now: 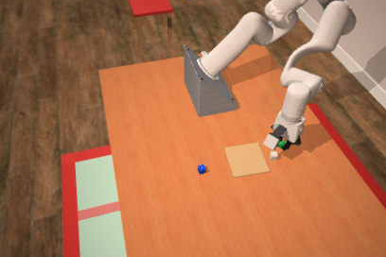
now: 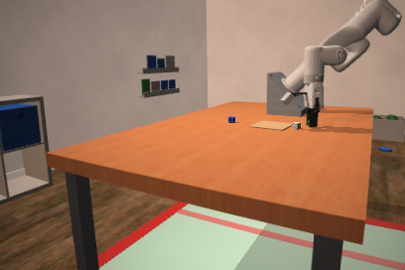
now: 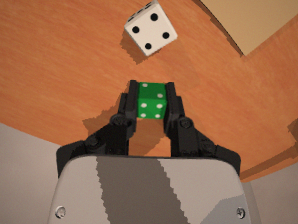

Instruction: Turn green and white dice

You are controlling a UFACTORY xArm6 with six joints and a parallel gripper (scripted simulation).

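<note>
My gripper is now 1 cm past the tan mat, 16 cm to the left of it and 3 cm above it. Also, from my hand: green die (1 cm below); then blue die (3 cm behind, 34 cm to the right, 2 cm below); then white die (3 cm ahead, 6 cm to the right, 2 cm below).
</note>
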